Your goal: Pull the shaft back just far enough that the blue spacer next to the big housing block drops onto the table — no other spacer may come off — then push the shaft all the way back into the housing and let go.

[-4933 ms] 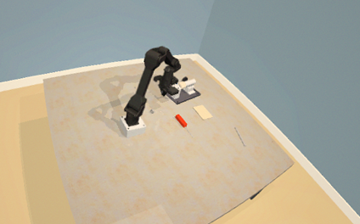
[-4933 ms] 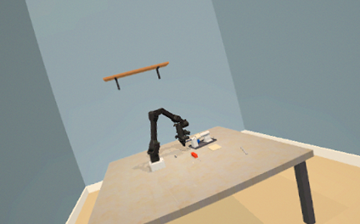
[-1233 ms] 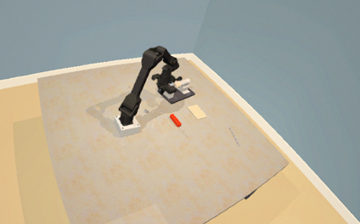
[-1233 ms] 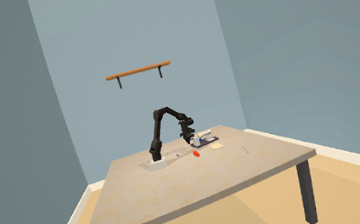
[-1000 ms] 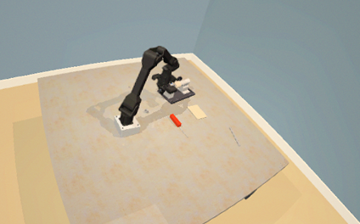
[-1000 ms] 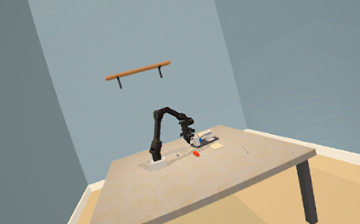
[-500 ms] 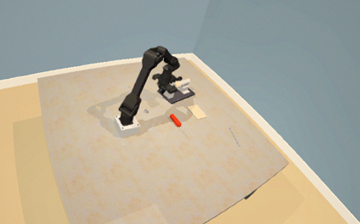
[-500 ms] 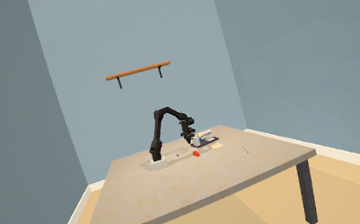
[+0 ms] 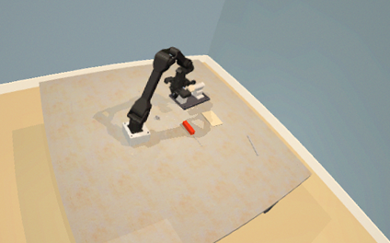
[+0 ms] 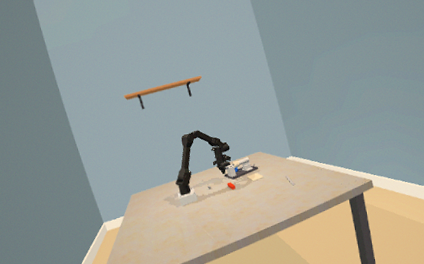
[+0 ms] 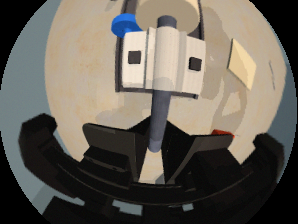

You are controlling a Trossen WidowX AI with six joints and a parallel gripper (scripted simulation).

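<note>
My gripper tip is 80 mm short of the grey-blue shaft, 10 mm to the right of it and 30 mm below it. Also, from my gripper tip: cream cylinder (100 mm ahead, 10 mm to the left, 30 mm above); tan card (160 mm ahead, 190 mm to the right, 40 mm below); blue spacer (120 mm ahead, 70 mm to the left, 20 mm below).
</note>
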